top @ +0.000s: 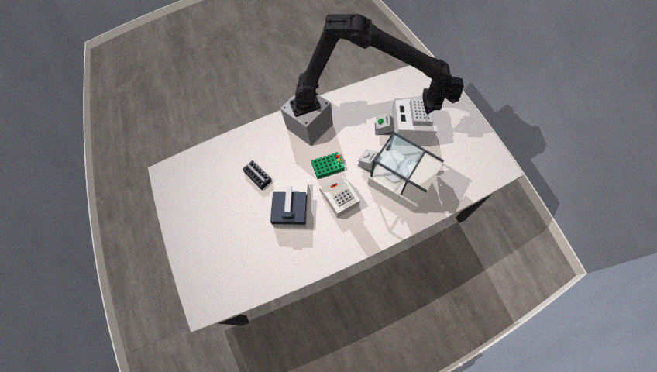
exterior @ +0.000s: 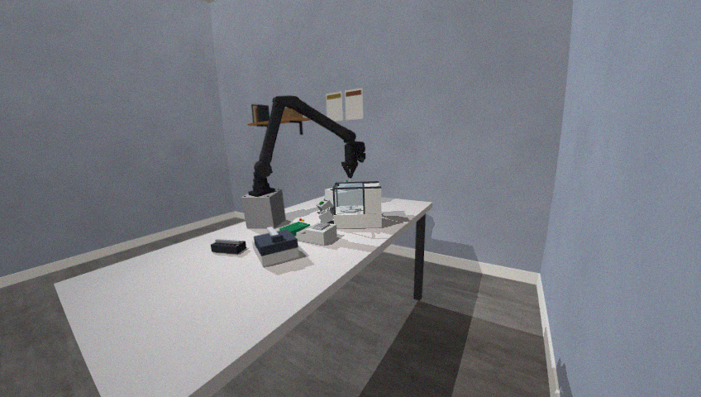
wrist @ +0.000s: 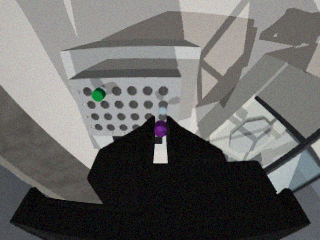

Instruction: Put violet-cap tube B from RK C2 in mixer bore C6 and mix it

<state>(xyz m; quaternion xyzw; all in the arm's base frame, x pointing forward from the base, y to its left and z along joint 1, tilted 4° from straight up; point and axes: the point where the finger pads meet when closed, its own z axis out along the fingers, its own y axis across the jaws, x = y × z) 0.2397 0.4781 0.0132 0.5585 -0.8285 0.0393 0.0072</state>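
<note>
My hand is 20 mm above the violet-capped tube B. The rest, counted from my hand: green start key (160 mm to the right, 150 mm below, 110 mm behind); then grey bore block (60 mm below, 40 mm behind); then red-capped tube (420 mm to the right, 190 mm below, 20 mm behind).
</note>
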